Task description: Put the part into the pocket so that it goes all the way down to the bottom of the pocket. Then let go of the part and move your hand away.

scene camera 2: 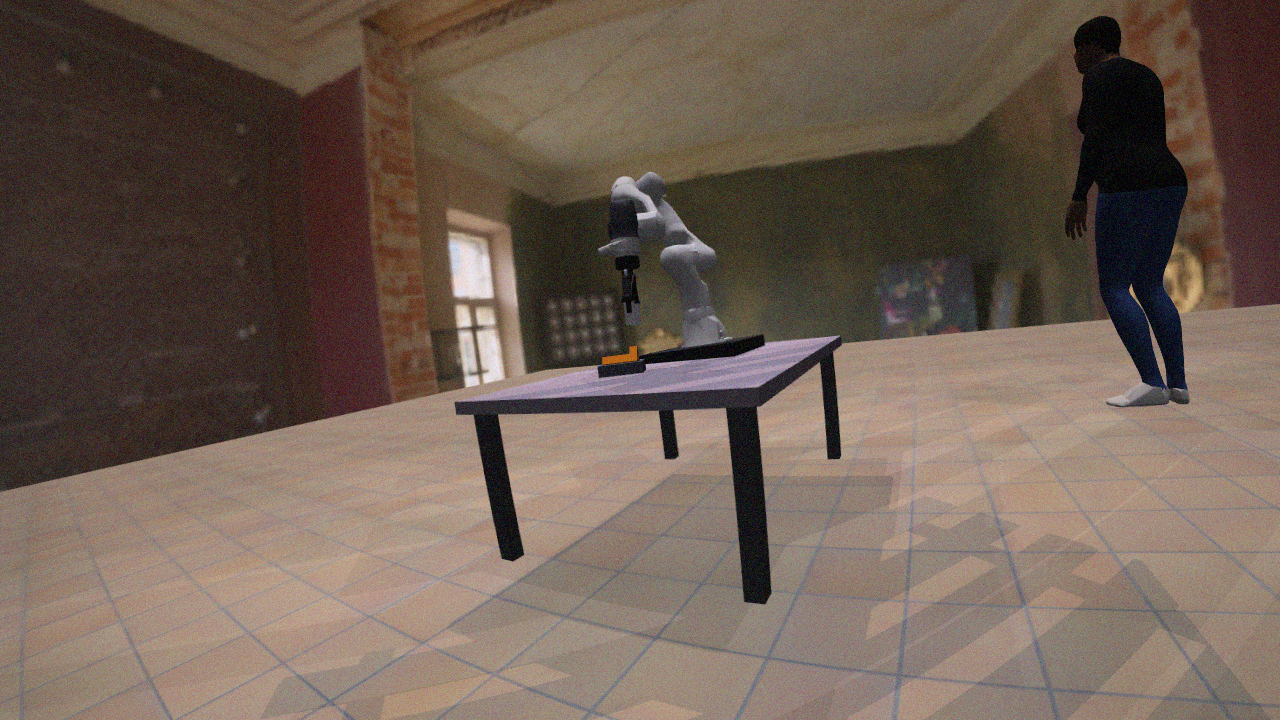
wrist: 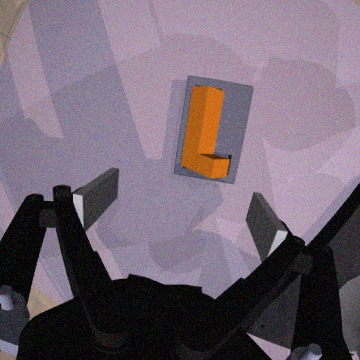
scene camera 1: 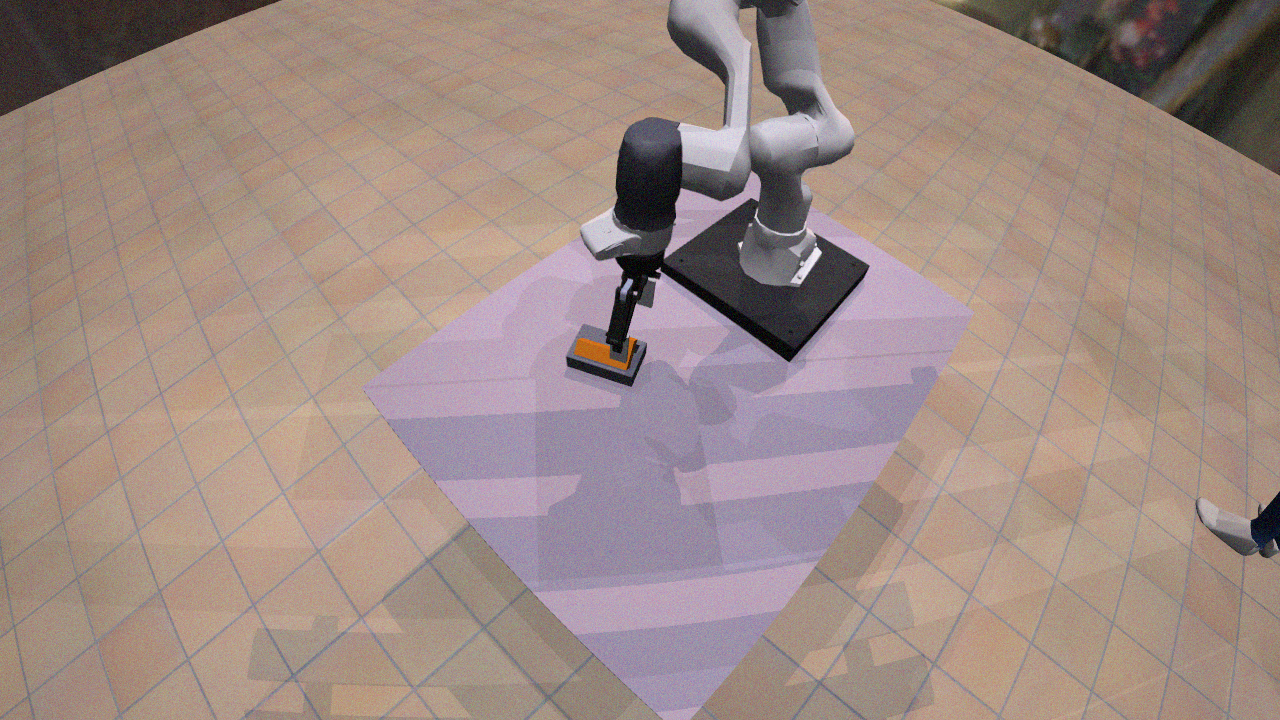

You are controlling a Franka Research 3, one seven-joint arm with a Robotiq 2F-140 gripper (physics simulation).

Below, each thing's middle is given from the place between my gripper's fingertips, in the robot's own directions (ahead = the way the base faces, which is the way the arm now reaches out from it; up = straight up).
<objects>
The orange L-shaped part (scene camera 1: 589, 349) lies 100 mm below my hand, 50 mm to the right of it and 10 mm ahead of it. Also, from my hand: grey pocket block (scene camera 1: 626, 377) (130 mm below, 60 mm to the right, 10 mm ahead).
</objects>
